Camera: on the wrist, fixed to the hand. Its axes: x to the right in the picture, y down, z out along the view.
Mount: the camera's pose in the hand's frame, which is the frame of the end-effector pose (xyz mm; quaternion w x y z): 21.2 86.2 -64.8 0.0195 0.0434 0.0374 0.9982
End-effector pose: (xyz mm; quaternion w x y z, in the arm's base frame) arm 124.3 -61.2 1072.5 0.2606 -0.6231 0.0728 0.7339
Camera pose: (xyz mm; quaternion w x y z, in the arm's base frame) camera 138.5 -156.6 1019.7 0.7031 -0.0444 -0.6649 -0.2480
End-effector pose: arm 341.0 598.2 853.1 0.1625 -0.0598 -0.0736 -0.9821
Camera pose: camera 343.3 500.3 803.3 0.9889 -0.0309 0.0217 0.1440
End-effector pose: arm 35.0 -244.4 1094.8 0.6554 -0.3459 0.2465 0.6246
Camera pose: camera -41.1 -281.7 1024.8 0.6049 -0.2444 -0.4017 -0.6427
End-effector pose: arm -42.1 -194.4 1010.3 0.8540 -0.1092 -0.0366 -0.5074
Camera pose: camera 40.4 -187.3 938.0 0.5292 0.0174 0.1182 0.8400
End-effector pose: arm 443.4 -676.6 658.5 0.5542 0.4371 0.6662 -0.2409
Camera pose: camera 482.3 -574.5 670.0 0.2074 0.7065 -0.4130 0.5359
